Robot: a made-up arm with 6 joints. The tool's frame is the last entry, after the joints. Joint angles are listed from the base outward. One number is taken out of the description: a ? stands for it. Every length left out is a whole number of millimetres.
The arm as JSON. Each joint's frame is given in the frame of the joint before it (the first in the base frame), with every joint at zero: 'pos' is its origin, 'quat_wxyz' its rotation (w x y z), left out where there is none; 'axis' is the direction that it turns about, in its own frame. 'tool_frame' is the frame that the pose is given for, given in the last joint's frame.
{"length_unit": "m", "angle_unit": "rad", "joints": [
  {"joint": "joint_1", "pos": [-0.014, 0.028, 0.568], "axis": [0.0, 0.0, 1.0]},
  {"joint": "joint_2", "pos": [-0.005, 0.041, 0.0], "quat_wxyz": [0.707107, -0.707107, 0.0, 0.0], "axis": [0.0, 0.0, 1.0]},
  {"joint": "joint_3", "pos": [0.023, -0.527, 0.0], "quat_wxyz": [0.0, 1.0, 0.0, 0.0], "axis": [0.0, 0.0, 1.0]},
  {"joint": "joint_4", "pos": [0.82, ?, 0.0], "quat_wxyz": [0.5, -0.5, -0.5, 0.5], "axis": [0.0, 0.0, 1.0]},
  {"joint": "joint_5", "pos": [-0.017, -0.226, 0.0], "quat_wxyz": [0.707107, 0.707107, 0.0, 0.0], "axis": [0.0, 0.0, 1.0]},
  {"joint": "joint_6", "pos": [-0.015, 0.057, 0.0], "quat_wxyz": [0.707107, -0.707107, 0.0, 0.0], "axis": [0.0, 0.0, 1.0]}
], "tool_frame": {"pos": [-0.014, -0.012, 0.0], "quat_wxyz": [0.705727, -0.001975, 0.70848, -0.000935]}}
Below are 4 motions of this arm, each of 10 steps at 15 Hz.
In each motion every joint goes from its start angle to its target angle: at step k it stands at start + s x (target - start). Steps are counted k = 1, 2, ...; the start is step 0. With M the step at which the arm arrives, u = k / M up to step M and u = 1 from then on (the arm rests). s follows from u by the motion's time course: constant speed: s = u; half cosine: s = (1 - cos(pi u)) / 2; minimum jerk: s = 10 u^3 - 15 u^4 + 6 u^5.
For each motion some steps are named. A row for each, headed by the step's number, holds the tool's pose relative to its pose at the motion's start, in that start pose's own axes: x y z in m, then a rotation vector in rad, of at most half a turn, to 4 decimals.
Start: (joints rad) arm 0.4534 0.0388 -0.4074 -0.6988 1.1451 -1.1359
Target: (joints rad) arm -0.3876 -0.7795 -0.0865 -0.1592 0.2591 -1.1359
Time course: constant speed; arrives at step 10
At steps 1, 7, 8, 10:
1: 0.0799 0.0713 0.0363 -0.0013 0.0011 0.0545
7: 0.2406 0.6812 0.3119 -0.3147 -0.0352 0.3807
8: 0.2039 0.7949 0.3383 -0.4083 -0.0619 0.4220
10: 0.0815 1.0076 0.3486 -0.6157 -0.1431 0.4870

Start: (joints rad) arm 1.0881 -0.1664 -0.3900 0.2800 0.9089 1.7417
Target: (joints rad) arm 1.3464 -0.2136 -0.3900 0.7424 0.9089 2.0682
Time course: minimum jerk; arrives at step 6
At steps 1, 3, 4, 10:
1: 0.0061 -0.0045 0.0043 -0.0164 -0.0185 -0.0076
3: 0.0809 -0.0707 0.0673 -0.2343 -0.2448 -0.1373
4: 0.1207 -0.1185 0.1122 -0.3718 -0.3683 -0.2453
10: 0.1454 -0.1561 0.1468 -0.4713 -0.4477 -0.3353

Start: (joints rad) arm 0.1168 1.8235 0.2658 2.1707 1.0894 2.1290
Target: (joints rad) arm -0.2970 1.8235 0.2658 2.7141 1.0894 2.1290
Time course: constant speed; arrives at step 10
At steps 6, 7, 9, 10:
6: -0.0771 -0.0058 0.0846 -0.0336 -0.0607 -0.0353
7: -0.0881 -0.0089 0.1004 -0.0392 -0.0708 -0.0413
9: -0.1084 -0.0170 0.1331 -0.0502 -0.0910 -0.0533
10: -0.1176 -0.0220 0.1500 -0.0557 -0.1011 -0.0593

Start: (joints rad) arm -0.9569 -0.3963 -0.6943 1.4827 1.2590 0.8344
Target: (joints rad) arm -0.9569 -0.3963 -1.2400 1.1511 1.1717 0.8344
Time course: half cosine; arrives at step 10
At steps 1, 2, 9, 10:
1: -0.0019 0.0107 0.0059 0.0151 0.0050 0.0001
2: -0.0076 0.0411 0.0238 0.0590 0.0198 0.0010
9: -0.1122 0.3385 0.3359 0.5949 0.2329 0.0835
10: -0.1160 0.3442 0.3466 0.6094 0.2395 0.0877

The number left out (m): 0.02
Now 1 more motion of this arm.
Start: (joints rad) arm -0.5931 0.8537 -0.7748 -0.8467 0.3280 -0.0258
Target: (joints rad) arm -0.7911 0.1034 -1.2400 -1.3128 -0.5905 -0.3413
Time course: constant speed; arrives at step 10
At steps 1, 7, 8, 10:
1: -0.0284 -0.0037 0.0000 0.1012 0.0746 0.0004
7: -0.1615 -0.0438 -0.0326 0.6828 0.5441 0.0984
8: -0.1762 -0.0519 -0.0435 0.7701 0.6271 0.1307
10: -0.1984 -0.0675 -0.0694 0.9307 0.7979 0.2091

